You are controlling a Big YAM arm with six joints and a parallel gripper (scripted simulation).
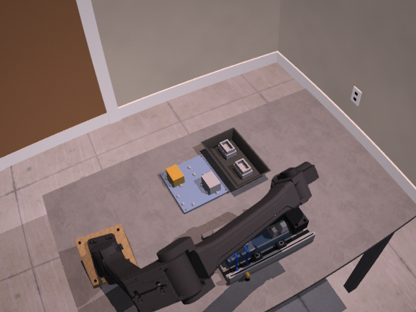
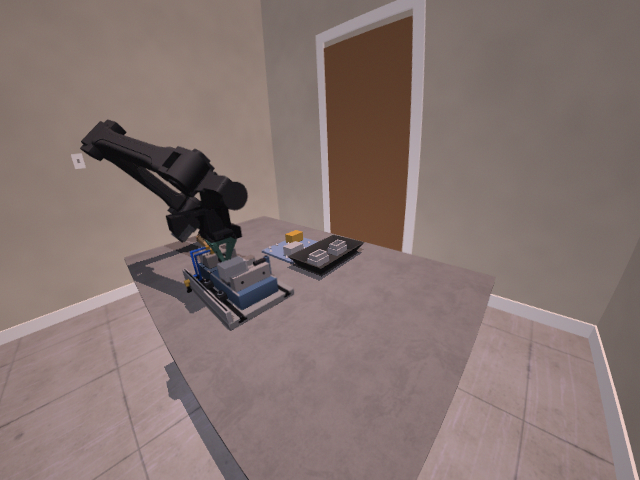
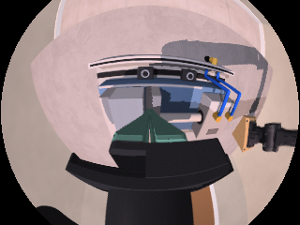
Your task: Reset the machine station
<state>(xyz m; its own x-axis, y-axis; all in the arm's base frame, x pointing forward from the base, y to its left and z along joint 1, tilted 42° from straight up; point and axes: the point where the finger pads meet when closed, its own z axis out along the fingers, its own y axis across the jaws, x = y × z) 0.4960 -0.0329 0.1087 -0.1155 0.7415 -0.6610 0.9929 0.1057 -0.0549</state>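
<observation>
Now: the blue vise 4 cm behind my hand, 2 cm to the left of it and 7 cm below it. From my hand the other things lie so: gray rail 3 cm behind, 7 cm to the right, 8 cm below; yellow brass blank 21 cm behind, 34 cm to the left, 9 cm below.
</observation>
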